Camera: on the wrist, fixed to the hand. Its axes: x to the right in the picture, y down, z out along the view.
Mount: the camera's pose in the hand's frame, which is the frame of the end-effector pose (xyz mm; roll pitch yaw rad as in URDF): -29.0 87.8 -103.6 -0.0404 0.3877 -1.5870
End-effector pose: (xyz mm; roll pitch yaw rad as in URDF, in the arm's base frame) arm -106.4 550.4 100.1 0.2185 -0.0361 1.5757
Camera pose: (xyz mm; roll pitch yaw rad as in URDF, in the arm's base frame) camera -214.4 523.9 17.0 -0.0007 0.6064 0.0117
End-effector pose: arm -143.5 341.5 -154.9 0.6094 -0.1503 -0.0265
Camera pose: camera -163.5 473.4 -193.5 0.2162 0.9838 -1.3957
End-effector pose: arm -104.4 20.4 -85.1 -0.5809 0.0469 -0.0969
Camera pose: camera -137.9 40.3 -218.4 -0.0791 -0.1936 -1.6738
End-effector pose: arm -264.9 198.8 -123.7 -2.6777 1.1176 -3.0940
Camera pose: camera -306.1 321.9 -74.3 -1.9172 -0.3500 -2.3170
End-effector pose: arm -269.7 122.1 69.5 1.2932 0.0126 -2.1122
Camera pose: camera -149.1 82.6 125.9 -2.9307 1.4572 -0.2961
